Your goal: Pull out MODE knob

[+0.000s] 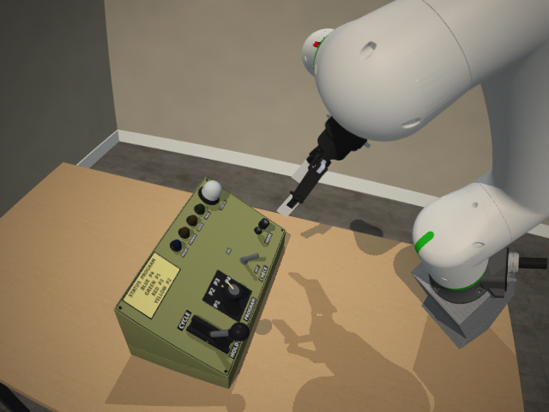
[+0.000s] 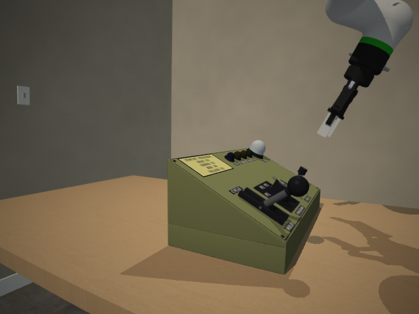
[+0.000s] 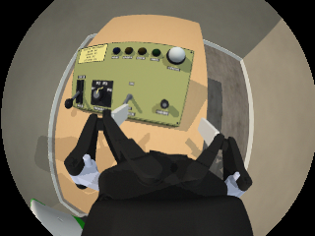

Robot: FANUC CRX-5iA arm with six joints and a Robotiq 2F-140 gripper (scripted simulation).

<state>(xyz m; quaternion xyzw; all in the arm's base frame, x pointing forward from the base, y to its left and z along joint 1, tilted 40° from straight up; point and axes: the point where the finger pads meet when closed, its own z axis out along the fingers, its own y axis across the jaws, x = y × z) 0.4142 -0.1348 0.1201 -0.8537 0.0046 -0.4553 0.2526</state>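
My hand is 70 mm short of the mode knob, 10 mm to the right of it and 130 mm above it. Also, from my hand: grey toggle (40 mm ahead, 130 mm to the left, 140 mm below); then olive console (60 mm ahead, 200 mm to the left, 160 mm below); then program selector (20 mm ahead, 250 mm to the left, 130 mm below).
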